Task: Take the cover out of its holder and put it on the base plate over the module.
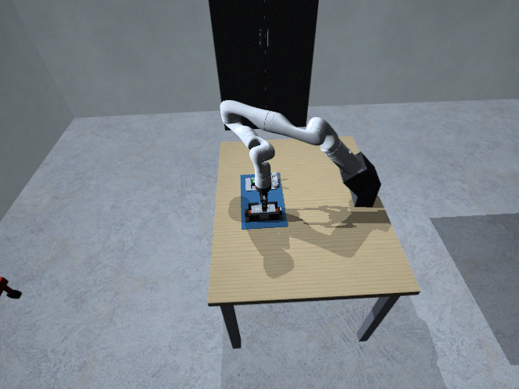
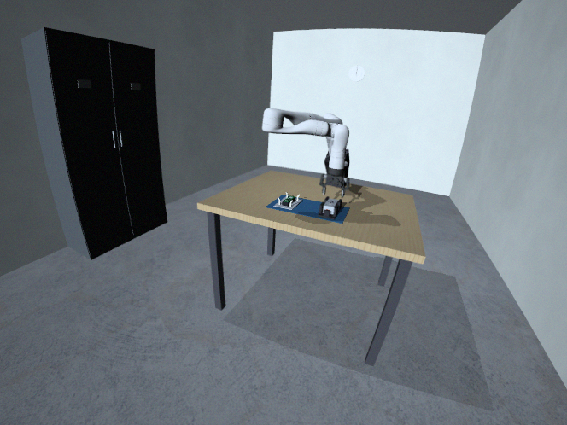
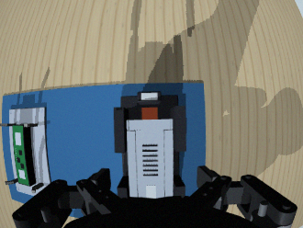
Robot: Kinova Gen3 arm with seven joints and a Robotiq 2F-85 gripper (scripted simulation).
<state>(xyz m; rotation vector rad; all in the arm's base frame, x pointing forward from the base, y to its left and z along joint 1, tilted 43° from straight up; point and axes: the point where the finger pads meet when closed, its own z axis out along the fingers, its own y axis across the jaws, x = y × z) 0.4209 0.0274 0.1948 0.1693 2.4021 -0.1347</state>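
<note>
Now: hand 60 mm above the light grey cover.
</note>
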